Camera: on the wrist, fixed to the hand. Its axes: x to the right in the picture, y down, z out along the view.
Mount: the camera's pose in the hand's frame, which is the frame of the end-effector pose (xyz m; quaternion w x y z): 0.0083 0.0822 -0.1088 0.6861 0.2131 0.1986 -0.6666
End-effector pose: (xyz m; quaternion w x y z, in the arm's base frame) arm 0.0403 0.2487 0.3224 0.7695 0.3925 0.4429 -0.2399
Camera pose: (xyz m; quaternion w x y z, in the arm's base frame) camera 0.0496 0.3848 0.3148 0.1965 0.1857 0.6673 -0.6940
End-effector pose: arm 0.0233 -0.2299 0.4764 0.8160 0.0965 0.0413 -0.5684
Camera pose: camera 0.1077 -0.1877 0.3776 0.1522 0.3255 0.1336 -0.9236
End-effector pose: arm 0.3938 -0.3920 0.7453 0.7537 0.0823 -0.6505 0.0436
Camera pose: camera 0.4868 -0.2919 0.7438 0.6579 0.6421 -0.2325 -0.3176
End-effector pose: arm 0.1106 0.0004 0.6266 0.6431 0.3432 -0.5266 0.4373
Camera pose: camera 0.0762 0.1316 0.6103 0.7642 0.6367 0.0884 0.0517
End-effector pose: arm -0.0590 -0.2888 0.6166 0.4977 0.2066 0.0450 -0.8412
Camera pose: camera 0.0408 -0.3061 0.5250 0.2722 -0.3849 -0.0882 0.8775
